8 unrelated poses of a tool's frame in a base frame.
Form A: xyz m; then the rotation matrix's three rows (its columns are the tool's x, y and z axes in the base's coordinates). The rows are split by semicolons.
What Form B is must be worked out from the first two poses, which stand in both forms.
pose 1, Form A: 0.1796, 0.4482, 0.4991; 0.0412, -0.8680, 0.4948; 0.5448, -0.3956, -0.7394; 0.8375, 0.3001, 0.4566
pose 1, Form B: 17.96, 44.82, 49.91; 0.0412, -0.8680, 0.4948; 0.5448, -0.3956, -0.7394; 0.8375, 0.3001, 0.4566
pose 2, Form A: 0.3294, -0.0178, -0.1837; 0.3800, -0.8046, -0.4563; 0.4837, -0.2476, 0.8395; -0.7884, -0.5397, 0.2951
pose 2, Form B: 32.94, -1.78, -18.37; 0.3800, -0.8046, -0.4563; 0.4837, -0.2476, 0.8395; -0.7884, -0.5397, 0.2951
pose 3, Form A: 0.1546, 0.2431, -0.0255; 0.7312, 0.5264, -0.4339; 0.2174, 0.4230, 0.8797; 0.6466, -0.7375, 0.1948
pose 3, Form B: 15.46, 24.31, -2.55; 0.7312, 0.5264, -0.4339; 0.2174, 0.4230, 0.8797; 0.6466, -0.7375, 0.1948
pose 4, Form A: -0.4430, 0.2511, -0.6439; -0.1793, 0.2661, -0.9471; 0.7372, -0.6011, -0.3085; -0.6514, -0.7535, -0.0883
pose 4, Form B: -44.30, 25.11, -64.39; -0.1793, 0.2661, -0.9471; 0.7372, -0.6011, -0.3085; -0.6514, -0.7535, -0.0883
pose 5, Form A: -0.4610, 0.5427, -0.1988; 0.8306, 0.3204, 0.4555; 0.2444, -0.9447, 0.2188; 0.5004, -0.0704, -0.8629
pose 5, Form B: -46.10, 54.27, -19.88; 0.8306, 0.3204, 0.4555; 0.2444, -0.9447, 0.2188; 0.5004, -0.0704, -0.8629
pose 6, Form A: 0.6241, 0.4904, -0.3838; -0.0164, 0.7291, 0.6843; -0.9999, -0.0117, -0.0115; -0.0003, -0.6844, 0.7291
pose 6, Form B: 62.41, 49.04, -38.38; -0.0164, 0.7291, 0.6843; -0.9999, -0.0117, -0.0115; -0.0003, -0.6844, 0.7291
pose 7, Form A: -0.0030, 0.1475, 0.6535; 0.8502, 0.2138, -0.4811; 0.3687, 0.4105, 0.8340; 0.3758, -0.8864, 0.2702
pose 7, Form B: -0.30, 14.75, 65.35; 0.8502, 0.2138, -0.4811; 0.3687, 0.4105, 0.8340; 0.3758, -0.8864, 0.2702
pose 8, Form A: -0.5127, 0.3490, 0.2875; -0.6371, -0.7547, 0.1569; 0.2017, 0.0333, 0.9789; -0.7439, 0.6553, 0.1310
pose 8, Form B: -51.27, 34.90, 28.75; -0.6371, -0.7547, 0.1569; 0.2017, 0.0333, 0.9789; -0.7439, 0.6553, 0.1310
